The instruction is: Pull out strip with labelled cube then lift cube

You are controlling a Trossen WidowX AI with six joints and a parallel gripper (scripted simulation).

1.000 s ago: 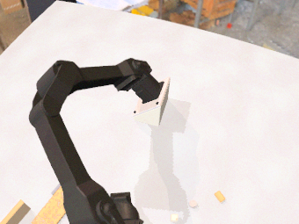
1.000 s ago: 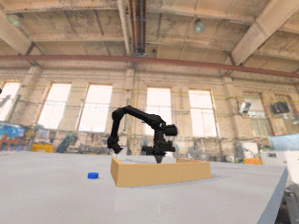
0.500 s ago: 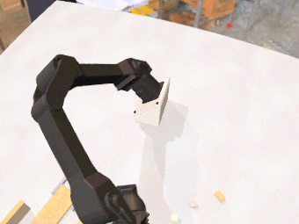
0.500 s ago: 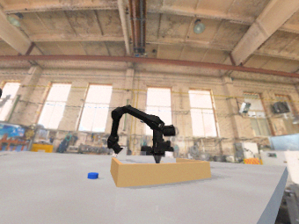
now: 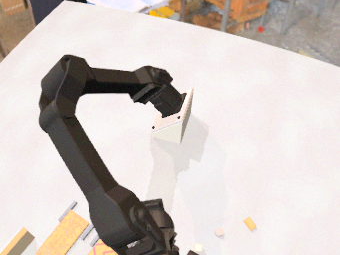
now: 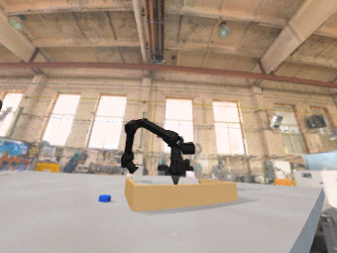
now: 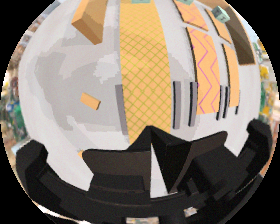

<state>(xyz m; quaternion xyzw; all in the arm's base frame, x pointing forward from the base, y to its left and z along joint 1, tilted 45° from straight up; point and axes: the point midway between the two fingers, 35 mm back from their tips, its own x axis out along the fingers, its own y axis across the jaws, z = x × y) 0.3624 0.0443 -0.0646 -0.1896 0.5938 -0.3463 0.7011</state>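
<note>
My gripper tip is 100 mm short of the yellow strip and 30 mm to the left of it. Round my gripper tip: blue disc: 360 mm to the right, 130 mm ahead.
</note>
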